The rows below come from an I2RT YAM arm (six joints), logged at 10 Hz.
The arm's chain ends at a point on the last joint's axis. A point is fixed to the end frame.
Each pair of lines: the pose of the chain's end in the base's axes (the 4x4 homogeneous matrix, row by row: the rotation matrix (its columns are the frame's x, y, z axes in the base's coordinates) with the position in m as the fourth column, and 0 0 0 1 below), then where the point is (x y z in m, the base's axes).
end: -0.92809, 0.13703, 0.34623, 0.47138; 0.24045, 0.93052, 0.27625, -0.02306; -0.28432, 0.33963, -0.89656, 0.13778; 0, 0, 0, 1
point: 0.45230 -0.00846 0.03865
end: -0.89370, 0.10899, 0.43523, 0.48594; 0.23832, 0.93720, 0.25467, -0.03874; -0.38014, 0.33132, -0.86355, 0.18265; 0, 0, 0, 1
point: 0.47688 -0.02626 0.08183
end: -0.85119, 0.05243, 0.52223, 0.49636; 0.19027, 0.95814, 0.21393, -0.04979; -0.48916, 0.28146, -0.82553, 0.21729; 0, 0, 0, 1
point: 0.49819 -0.04368 0.11549
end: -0.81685, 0.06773, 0.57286, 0.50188; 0.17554, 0.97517, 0.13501, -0.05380; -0.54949, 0.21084, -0.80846, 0.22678; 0, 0, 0, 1
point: 0.50943 -0.05561 0.12508
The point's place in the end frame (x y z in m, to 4 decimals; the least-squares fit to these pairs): 0.0494 -0.0227 0.0863
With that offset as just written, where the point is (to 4 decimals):
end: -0.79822, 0.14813, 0.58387, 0.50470; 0.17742, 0.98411, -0.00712, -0.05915; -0.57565, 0.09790, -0.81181, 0.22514; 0, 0, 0, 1
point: 0.5123 -0.0733 0.1244
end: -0.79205, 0.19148, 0.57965, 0.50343; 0.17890, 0.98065, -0.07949, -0.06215; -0.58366, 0.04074, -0.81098, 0.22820; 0, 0, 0, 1
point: 0.5100 -0.0824 0.1285
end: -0.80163, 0.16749, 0.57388, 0.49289; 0.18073, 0.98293, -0.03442, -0.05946; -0.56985, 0.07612, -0.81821, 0.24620; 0, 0, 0, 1
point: 0.4990 -0.0758 0.1457
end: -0.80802, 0.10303, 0.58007, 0.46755; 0.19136, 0.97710, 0.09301, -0.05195; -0.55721, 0.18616, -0.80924, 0.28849; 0, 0, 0, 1
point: 0.4754 -0.0567 0.1869
